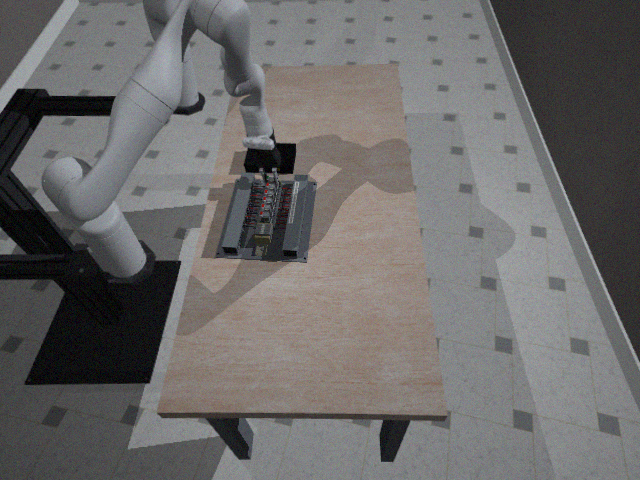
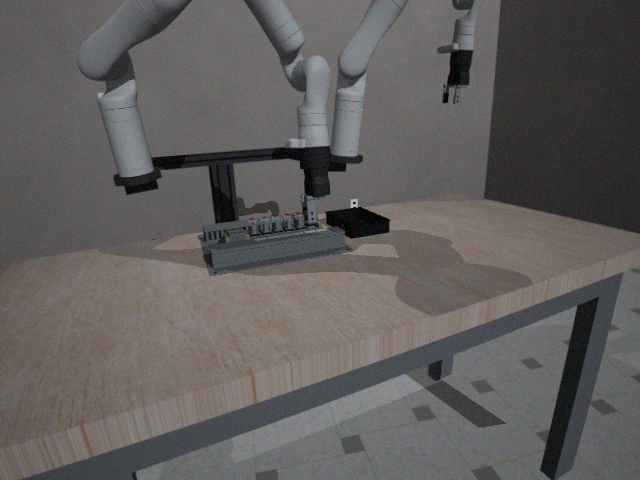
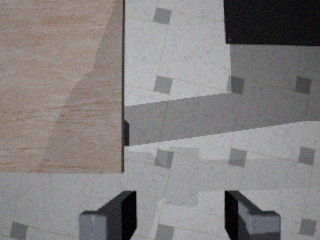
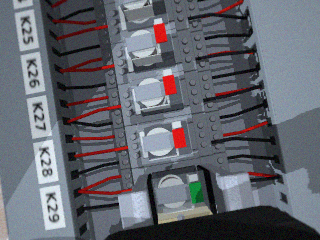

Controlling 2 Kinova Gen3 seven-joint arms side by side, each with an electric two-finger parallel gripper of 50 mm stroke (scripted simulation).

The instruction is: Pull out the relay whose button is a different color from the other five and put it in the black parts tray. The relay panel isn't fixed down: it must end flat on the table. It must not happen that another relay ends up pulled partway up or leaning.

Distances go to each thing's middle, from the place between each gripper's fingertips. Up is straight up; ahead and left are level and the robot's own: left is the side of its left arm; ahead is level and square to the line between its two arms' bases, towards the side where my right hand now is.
Now: right hand point(image 2: 309, 221) 10 mm above the green-button relay point(image 4: 178, 192). Round my right hand: black parts tray point(image 2: 357, 222): 150 mm to the left, 50 mm below, 20 mm behind; then grey relay panel point(image 1: 286, 238): 100 mm to the right, 40 mm below.
My left hand point(image 2: 450, 103) is 560 mm to the left of the black parts tray, 330 mm above it and 270 mm short of it. The rest, counted from my left hand: green-button relay 700 mm to the right, 300 mm ahead, 290 mm below; then grey relay panel 810 mm to the right, 320 mm below, 290 mm ahead.
